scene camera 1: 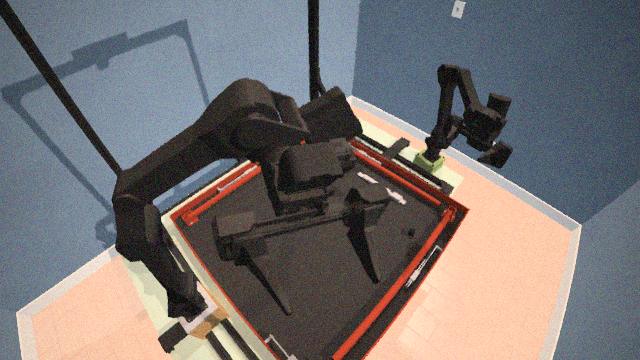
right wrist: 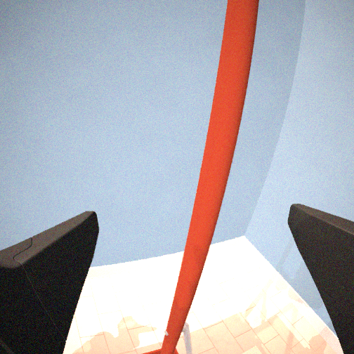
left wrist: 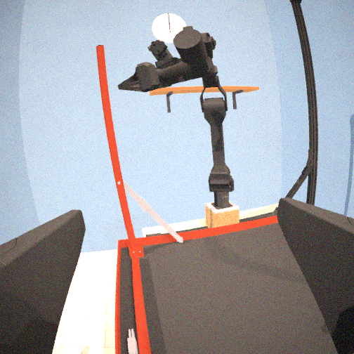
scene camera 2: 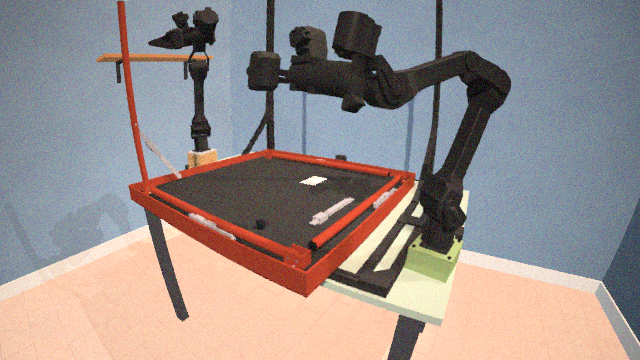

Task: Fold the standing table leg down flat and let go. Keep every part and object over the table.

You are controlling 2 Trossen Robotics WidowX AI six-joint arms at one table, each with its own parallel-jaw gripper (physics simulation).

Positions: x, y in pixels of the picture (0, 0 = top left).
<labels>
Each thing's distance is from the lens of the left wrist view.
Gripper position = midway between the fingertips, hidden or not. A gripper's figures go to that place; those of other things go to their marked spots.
my left gripper (left wrist: 182, 215): 10 cm
my right gripper (left wrist: 125, 85): 59 cm
</labels>
